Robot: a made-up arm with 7 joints. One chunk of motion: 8 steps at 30 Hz.
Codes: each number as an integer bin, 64 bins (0 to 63) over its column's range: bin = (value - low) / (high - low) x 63, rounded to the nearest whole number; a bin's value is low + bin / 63 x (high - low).
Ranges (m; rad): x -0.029..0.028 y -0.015..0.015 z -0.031..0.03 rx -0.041..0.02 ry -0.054..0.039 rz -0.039..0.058
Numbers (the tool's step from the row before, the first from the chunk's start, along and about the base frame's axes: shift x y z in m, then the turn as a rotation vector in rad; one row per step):
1: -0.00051 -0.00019 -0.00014 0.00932 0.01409 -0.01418
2: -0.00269 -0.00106 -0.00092 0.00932 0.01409 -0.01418
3: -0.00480 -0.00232 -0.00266 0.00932 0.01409 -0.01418
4: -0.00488 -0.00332 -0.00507 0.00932 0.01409 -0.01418
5: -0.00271 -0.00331 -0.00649 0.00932 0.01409 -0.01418
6: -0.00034 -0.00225 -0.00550 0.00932 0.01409 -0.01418
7: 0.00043 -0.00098 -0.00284 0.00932 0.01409 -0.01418
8: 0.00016 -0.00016 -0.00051 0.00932 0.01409 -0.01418
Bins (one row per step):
1: 31 31 32 52 46 16
2: 29 29 31 52 46 16
3: 27 27 29 52 46 16
4: 27 25 27 52 46 16
5: 29 25 25 52 46 16
6: 32 27 26 52 46 16
7: 33 29 29 52 46 16
8: 32 31 31 52 46 16

